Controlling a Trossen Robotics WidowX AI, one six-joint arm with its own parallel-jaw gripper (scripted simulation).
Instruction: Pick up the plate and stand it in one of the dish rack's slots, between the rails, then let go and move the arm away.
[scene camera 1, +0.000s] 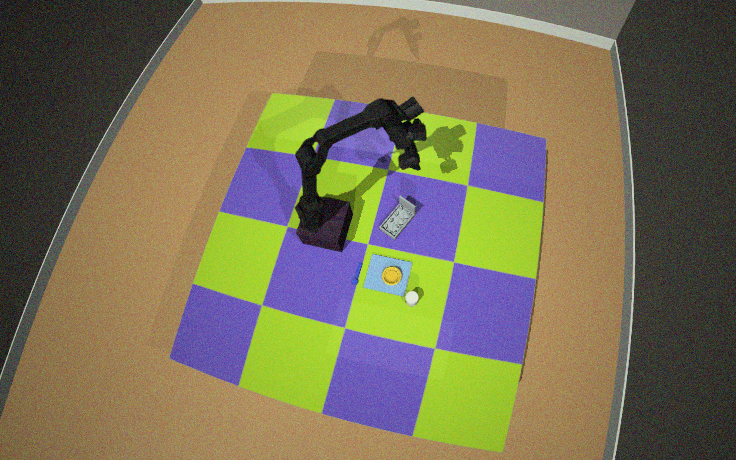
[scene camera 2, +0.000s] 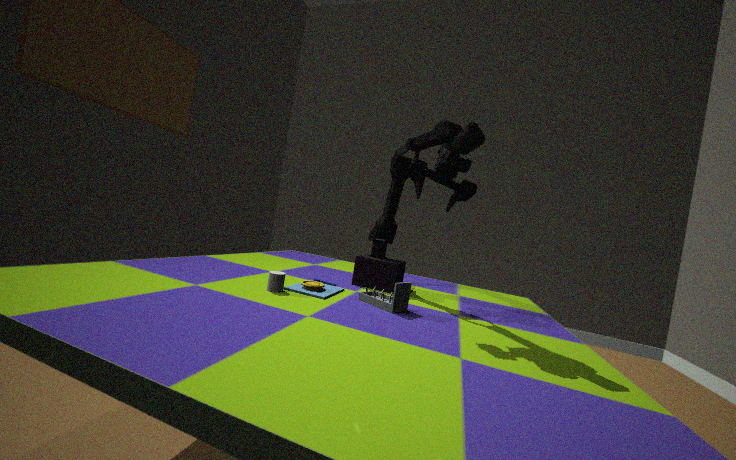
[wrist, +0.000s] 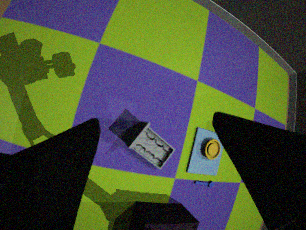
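Observation:
The gripper (scene camera 2: 432, 205) is open and holds nothing; it appears in scene camera 1 (scene camera 1: 417, 160) and in the wrist view (wrist: 158, 121) too. A grey dish rack (scene camera 1: 401, 216) is part of the scene, and the wrist view (wrist: 143, 140) shows the rack as well. The scene also has a blue mat (scene camera 1: 378, 264), which can likewise be seen in the wrist view (wrist: 198, 164).

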